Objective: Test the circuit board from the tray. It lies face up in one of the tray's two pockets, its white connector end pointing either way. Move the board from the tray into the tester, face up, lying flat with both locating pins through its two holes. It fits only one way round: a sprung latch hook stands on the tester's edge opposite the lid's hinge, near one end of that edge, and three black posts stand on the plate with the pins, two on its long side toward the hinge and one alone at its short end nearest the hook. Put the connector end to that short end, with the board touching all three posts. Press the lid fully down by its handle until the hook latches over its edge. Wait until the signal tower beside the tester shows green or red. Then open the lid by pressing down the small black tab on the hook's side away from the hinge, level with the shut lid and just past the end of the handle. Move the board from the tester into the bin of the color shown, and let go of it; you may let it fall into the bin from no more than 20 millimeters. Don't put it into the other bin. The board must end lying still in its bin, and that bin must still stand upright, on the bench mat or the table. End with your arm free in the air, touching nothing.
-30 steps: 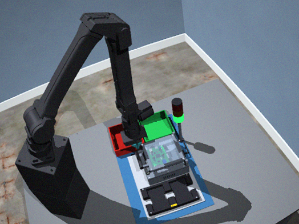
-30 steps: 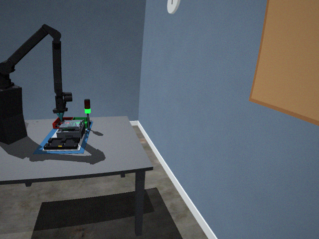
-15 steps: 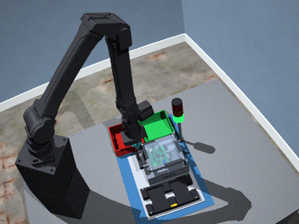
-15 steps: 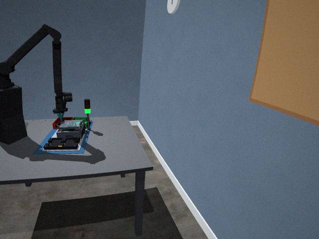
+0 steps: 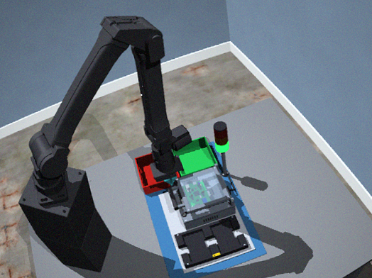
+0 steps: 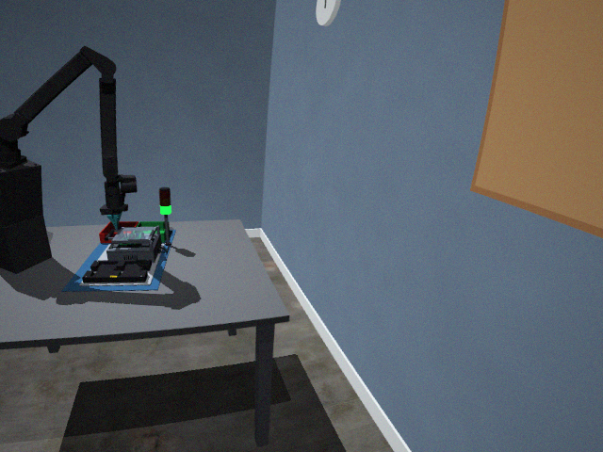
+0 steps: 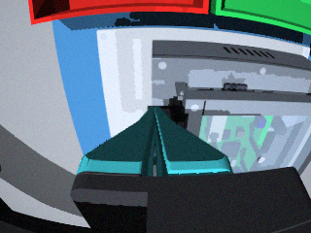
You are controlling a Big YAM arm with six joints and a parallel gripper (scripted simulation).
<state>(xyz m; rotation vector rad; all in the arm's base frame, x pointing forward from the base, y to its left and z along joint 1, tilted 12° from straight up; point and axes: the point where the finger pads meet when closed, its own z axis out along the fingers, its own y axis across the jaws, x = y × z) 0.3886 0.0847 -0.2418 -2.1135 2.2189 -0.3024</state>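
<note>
The black latch hook lies 1 cm ahead of my hand and 1 cm below it. Round my hand: red bin 2 cm behind, 14 cm to the left, 9 cm below; then green circuit board 7 cm ahead, 6 cm to the right, 3 cm below; then clear lid 7 cm ahead, 6 cm to the right, 1 cm below.
</note>
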